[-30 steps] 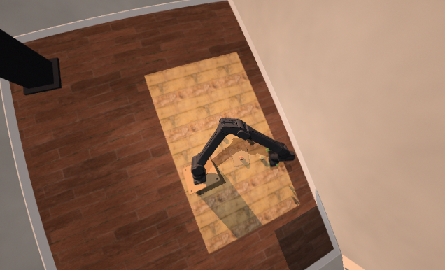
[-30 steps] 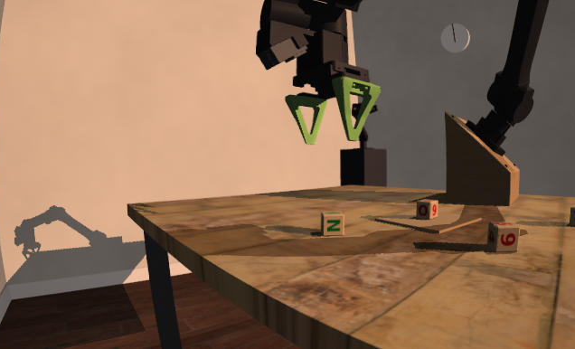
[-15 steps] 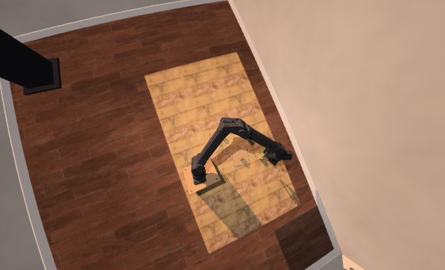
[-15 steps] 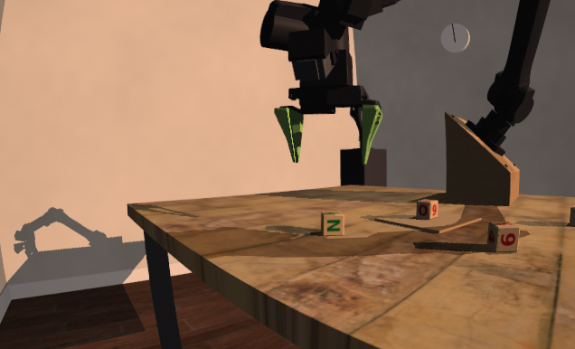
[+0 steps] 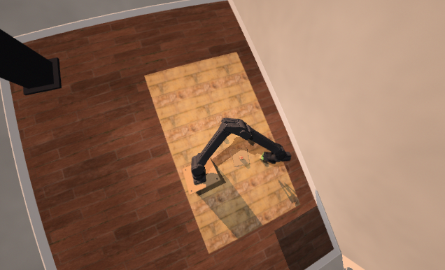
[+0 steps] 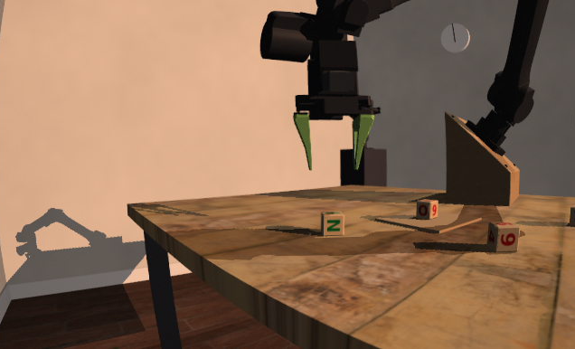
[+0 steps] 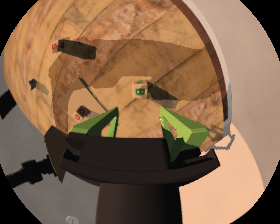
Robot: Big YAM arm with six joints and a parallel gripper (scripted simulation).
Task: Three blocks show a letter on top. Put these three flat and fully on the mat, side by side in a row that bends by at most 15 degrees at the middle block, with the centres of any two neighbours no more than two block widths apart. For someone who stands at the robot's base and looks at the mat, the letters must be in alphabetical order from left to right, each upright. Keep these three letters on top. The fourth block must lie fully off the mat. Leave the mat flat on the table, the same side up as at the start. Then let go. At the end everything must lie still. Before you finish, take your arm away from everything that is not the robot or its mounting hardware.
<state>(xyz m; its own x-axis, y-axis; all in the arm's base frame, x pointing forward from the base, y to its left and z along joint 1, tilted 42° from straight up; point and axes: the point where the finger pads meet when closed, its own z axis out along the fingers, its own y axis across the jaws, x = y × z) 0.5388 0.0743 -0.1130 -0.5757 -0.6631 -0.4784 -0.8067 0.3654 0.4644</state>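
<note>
My hand is 8 cm above the block. Also, from my hand: thin brown mat 18 cm behind, 6 cm to the left, 10 cm below.
</note>
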